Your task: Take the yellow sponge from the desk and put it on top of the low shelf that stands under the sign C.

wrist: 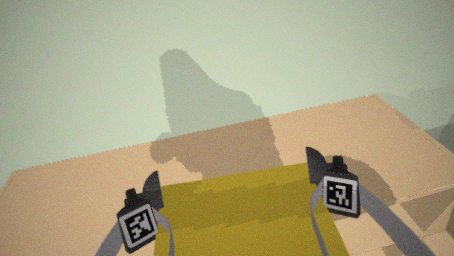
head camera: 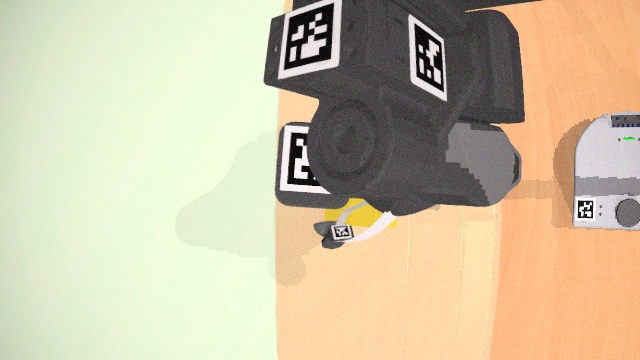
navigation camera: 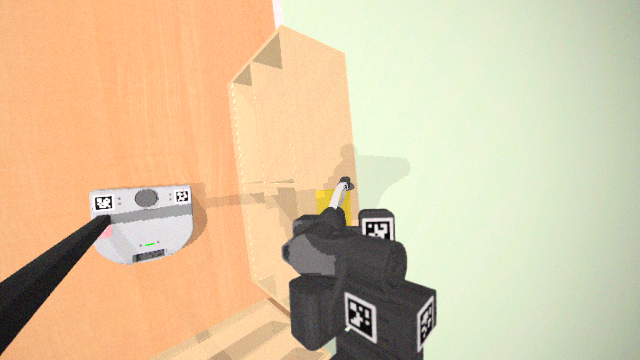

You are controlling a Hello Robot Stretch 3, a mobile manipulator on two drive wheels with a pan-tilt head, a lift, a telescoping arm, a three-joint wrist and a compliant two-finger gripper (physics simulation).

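Seen in the pictures: gripper, between the fingertips: point(navigation camera: 347, 209); robot's base, origin of its link: point(head camera: 627, 211) point(navigation camera: 145, 197).
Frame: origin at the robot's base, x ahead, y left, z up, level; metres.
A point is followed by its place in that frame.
The yellow sponge point(head camera: 367, 217) @(x 0.017, y -0.294, z 0.947 m) point(navigation camera: 325, 200) @(x 0.007, y -0.288, z 0.931 m) point(wrist: 240, 220) is a flat block between the two fingers of my gripper point(head camera: 328, 235) point(navigation camera: 346, 183) point(wrist: 234, 177) @(x -0.024, y -0.364, z 0.926 m). In the wrist view both fingertips press on its sides, so the gripper is shut on it. The sponge is over the top of the low wooden shelf point(head camera: 350, 300) @(x 0.208, y -0.571, z 0.610 m) point(navigation camera: 310, 115) @(x 0.308, y -0.531, z 0.610 m) point(wrist: 345, 117), near its wall side. Any gap beneath the sponge is hard to judge. My wrist hides part of the sponge in the head and navigation views. The sign C and the desk do not show.
A pale green wall point(head camera: 100, 125) @(x -0.116, y -0.880, z 1.067 m) point(navigation camera: 475, 125) @(x 0.208, y -0.852, z 1.106 m) point(wrist: 100, 50) stands right behind the shelf. My white base point(head camera: 615, 160) @(x -0.132, y -0.042, z 0.160 m) point(navigation camera: 165, 225) @(x -0.121, y -0.060, z 0.160 m) is on the orange wood floor point(head camera: 560, 310) @(x 0.318, y -0.190, z 0.000 m) point(navigation camera: 150, 125) @(x 0.345, y -0.032, z 0.000 m) in front of it. Another wooden piece point(navigation camera: 225, 334) @(x -0.788, y -0.288, z 0.080 m) stands near the shelf's end in the navigation view.
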